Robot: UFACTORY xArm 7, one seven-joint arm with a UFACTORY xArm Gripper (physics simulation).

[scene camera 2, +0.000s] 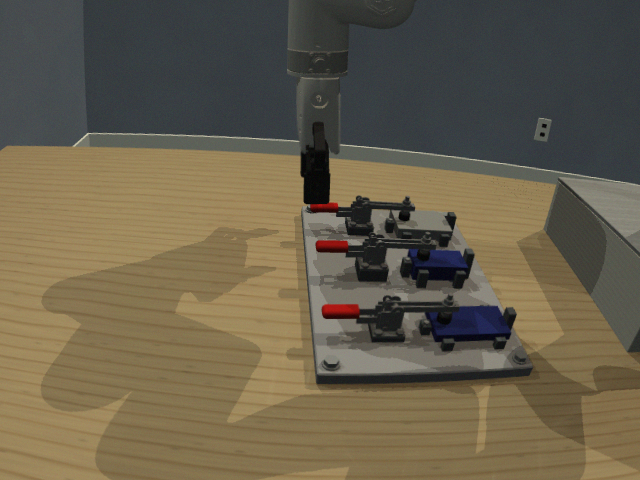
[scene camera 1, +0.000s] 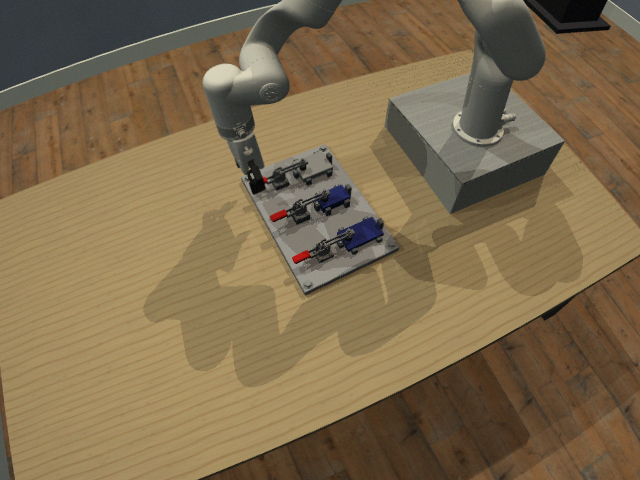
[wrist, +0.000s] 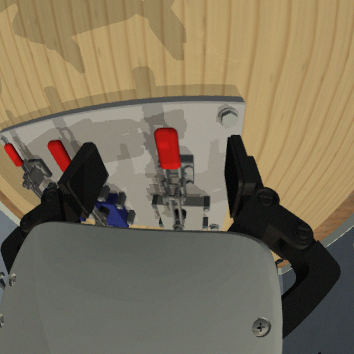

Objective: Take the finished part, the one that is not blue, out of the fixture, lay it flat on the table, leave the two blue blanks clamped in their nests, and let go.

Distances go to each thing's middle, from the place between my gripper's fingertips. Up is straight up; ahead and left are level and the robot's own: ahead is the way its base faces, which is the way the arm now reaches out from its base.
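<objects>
Finished part (scene camera 2: 421,221): 15 cm behind my gripper, 4 cm below, 3 cm to the right. Fixture plate (scene camera 2: 331,277): from my hand 6 cm below, 9 cm to the left, 13 cm behind. My gripper: 3 cm above the toggle clamp (scene camera 2: 358,221), 7 cm past it, 1 cm to the left of it. Of the things named here, going by their middles, toggle clamp nearest to my gripper.
</objects>
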